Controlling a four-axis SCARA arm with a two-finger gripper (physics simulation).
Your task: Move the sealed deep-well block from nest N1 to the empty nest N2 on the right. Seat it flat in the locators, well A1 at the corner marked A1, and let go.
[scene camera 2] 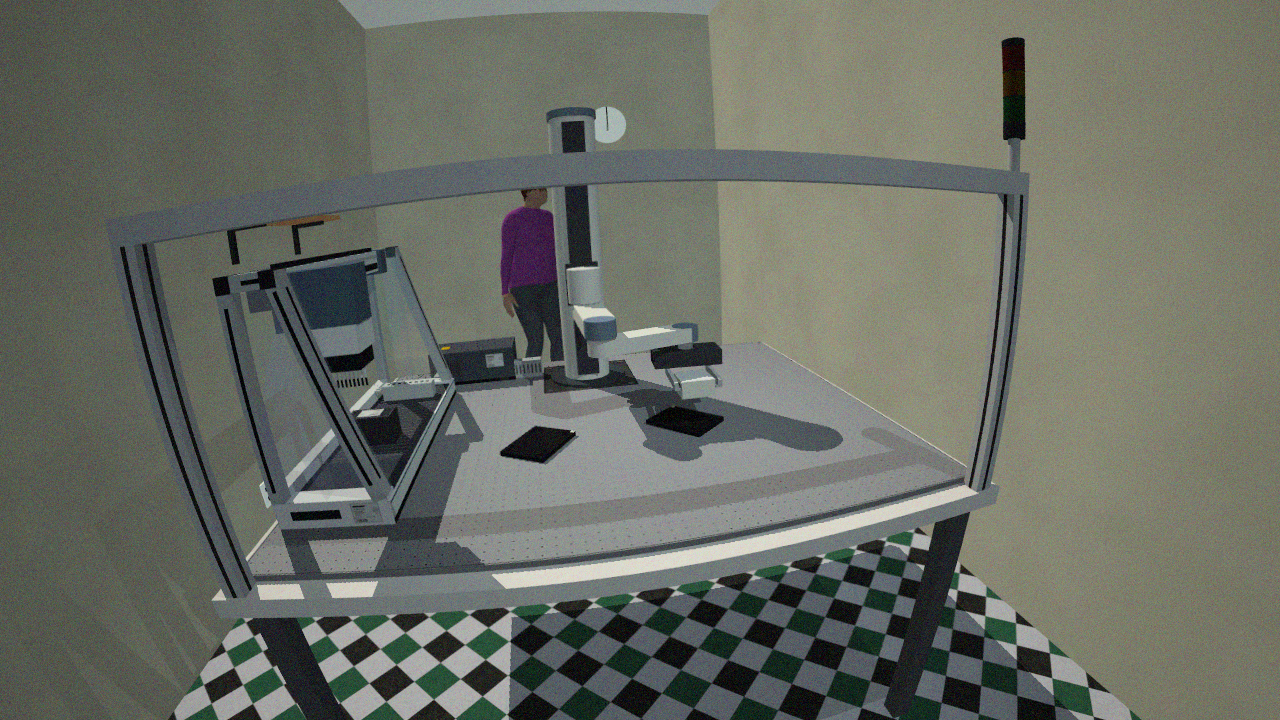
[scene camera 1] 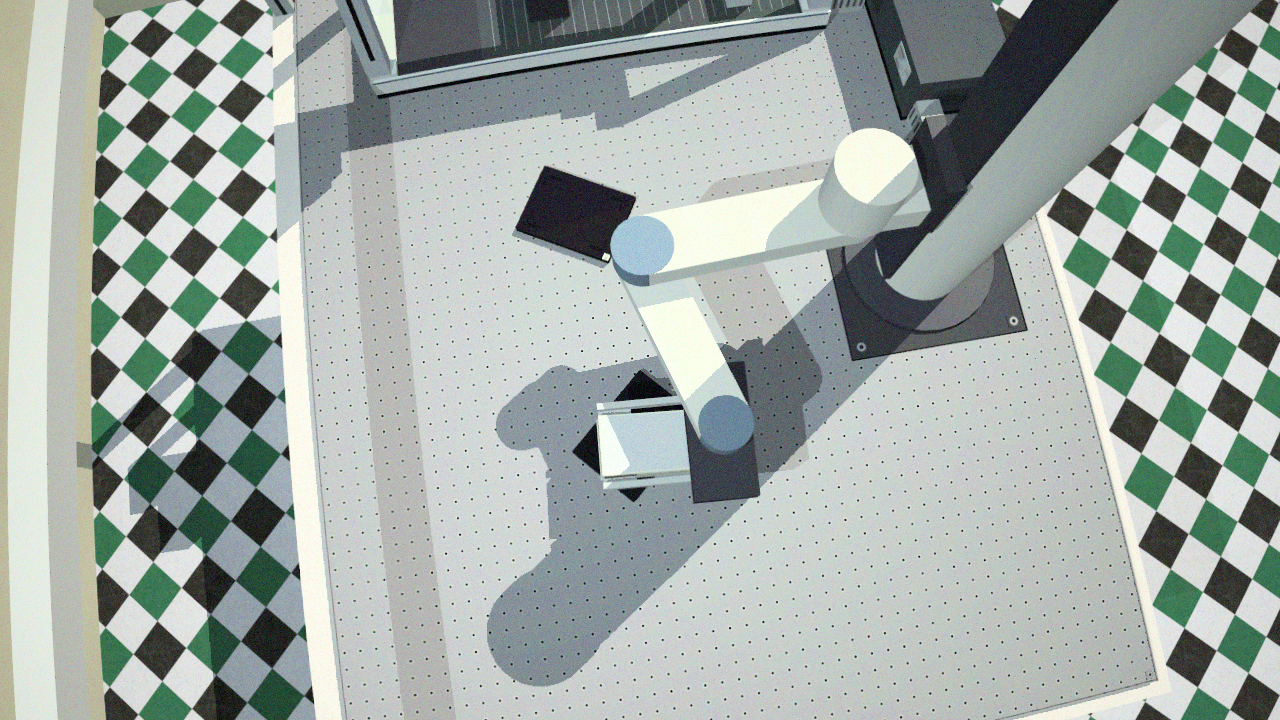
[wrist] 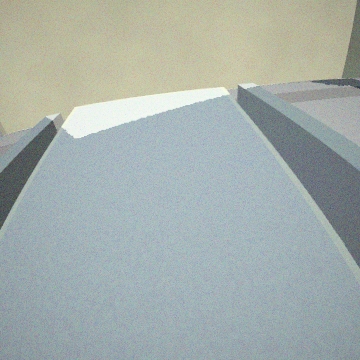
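Pixels of known places: gripper, fingertip midpoint: [scene camera 2: 698, 385] [scene camera 1: 600, 446] [wrist: 150, 113]; arm's base, link origin: [scene camera 2: 588, 378] [scene camera 1: 916, 260].
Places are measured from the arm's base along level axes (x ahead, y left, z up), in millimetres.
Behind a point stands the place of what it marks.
Note:
The sealed deep-well block [scene camera 1: 644, 440] @(x 491, y 233, z 135 mm) [scene camera 2: 699, 387] @(x 553, y 232, z 123 mm) [wrist: 165, 225] @(x 467, y 233, z 132 mm) has a pale, flat top, partly in shadow. My gripper [scene camera 1: 605, 445] @(x 552, y 231, z 129 mm) [scene camera 2: 700, 383] @(x 552, y 231, z 129 mm) [wrist: 150, 113] @(x 552, y 231, z 129 mm) is shut on it, with one finger along each of two opposite sides. The block hangs level above the black nest N1 [scene camera 1: 642, 385] @(x 479, y 135, z 27 mm) [scene camera 2: 684, 420] @(x 513, y 203, z 25 mm), turned relative to it, and hides part of it in scene camera 1. The empty black nest N2 [scene camera 1: 575, 213] @(x 539, y -163, z 25 mm) [scene camera 2: 537, 444] @(x 558, y -168, z 25 mm) lies apart, with a small white mark [scene camera 1: 605, 257] @(x 502, y -80, z 25 mm) [scene camera 2: 572, 432] @(x 508, y -80, z 25 mm) at one corner. The block's well A1 cannot be made out.
The arm's elbow [scene camera 1: 642, 245] @(x 455, y 13, z 291 mm) [scene camera 2: 598, 327] @(x 494, y 5, z 279 mm) is beside nest N2 in scene camera 1. The arm's column [scene camera 1: 1029, 188] @(x 23, y 71, z 437 mm) [scene camera 2: 577, 223] @(x 77, y -3, z 526 mm) stands on a dark base plate [scene camera 1: 930, 344] @(x 18, y 145, z 13 mm). A framed glass enclosure [scene camera 1: 590, 51] @(x 470, y -450, z 44 mm) [scene camera 2: 335, 494] @(x 849, y -558, z 85 mm) and a dark box [scene camera 1: 948, 44] @(x -103, y -316, z 128 mm) [scene camera 2: 483, 358] @(x -35, y -353, z 98 mm) stand on the perforated table [scene camera 1: 895, 573] @(x 154, y 480, z 13 mm).

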